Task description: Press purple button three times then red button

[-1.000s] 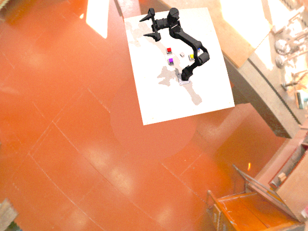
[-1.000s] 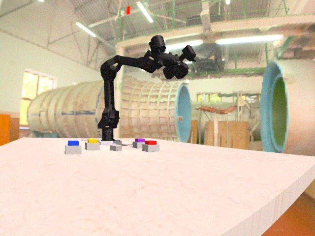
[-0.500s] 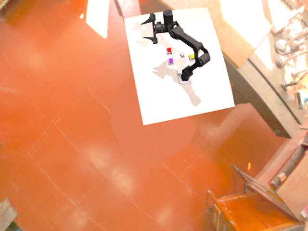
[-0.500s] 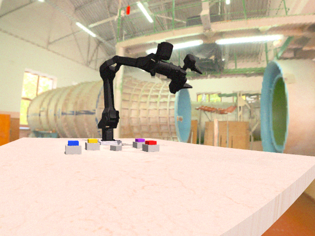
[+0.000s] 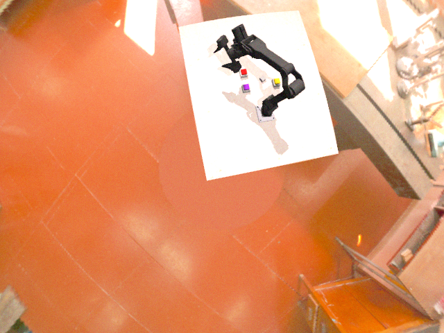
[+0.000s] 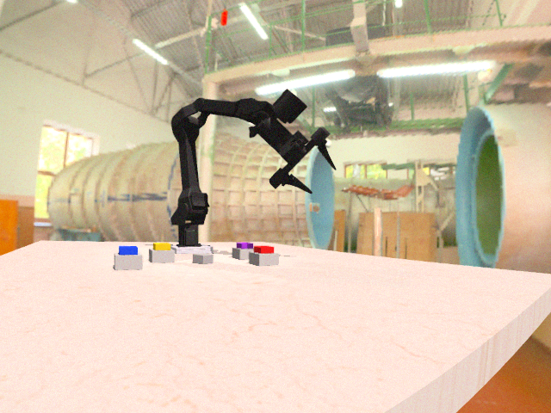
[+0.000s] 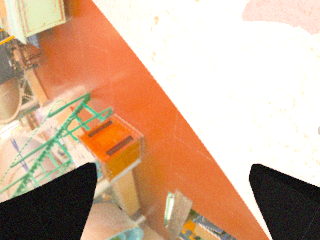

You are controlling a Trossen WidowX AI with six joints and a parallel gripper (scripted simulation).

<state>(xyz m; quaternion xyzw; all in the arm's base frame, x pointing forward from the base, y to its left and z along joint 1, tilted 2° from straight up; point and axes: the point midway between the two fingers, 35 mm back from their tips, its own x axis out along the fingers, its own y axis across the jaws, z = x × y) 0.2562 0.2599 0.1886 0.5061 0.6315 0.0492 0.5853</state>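
Right now the purple button is 170 mm to the right of my gripper tip, 160 mm below it and 100 mm behind it. The rest, counted from my gripper tip: small grey block: 290 mm to the right, 190 mm below, 30 mm behind; red button: 160 mm to the right, 160 mm below, 10 mm ahead; yellow button: 370 mm to the right, 160 mm below, 70 mm behind.
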